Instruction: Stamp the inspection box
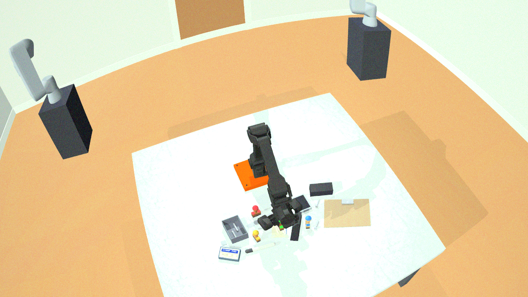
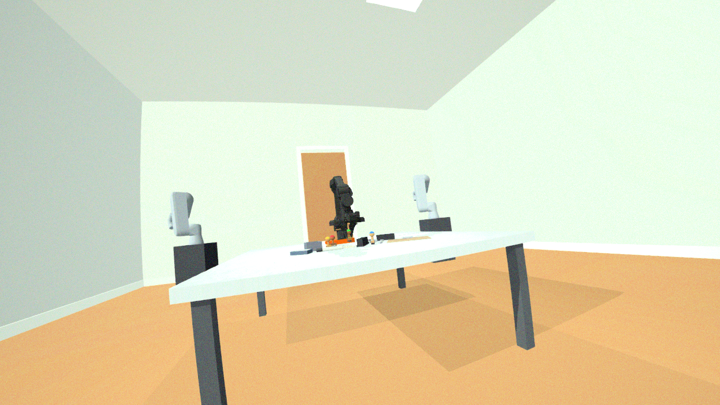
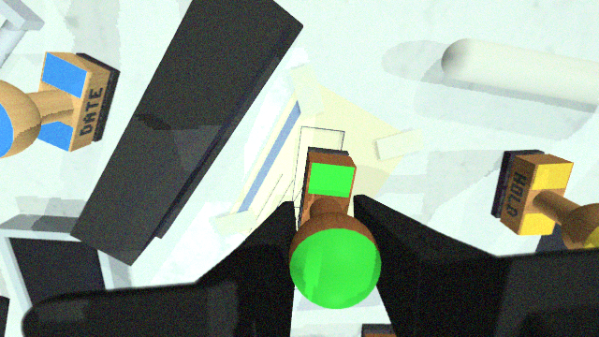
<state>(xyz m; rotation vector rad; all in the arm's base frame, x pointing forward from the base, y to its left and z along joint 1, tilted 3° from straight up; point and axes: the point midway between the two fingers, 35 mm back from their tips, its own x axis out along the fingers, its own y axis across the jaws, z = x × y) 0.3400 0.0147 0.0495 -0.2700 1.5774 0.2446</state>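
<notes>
Right now my gripper tip is 10 mm past the cream card and 50 mm above it. Round my gripper tip: green-capped wooden stamp right at my gripper tip; then yellow-capped stamp 20 mm ahead, 110 mm to the right, 30 mm below; then long black bar 10 mm ahead, 70 mm to the left, 30 mm below.
</notes>
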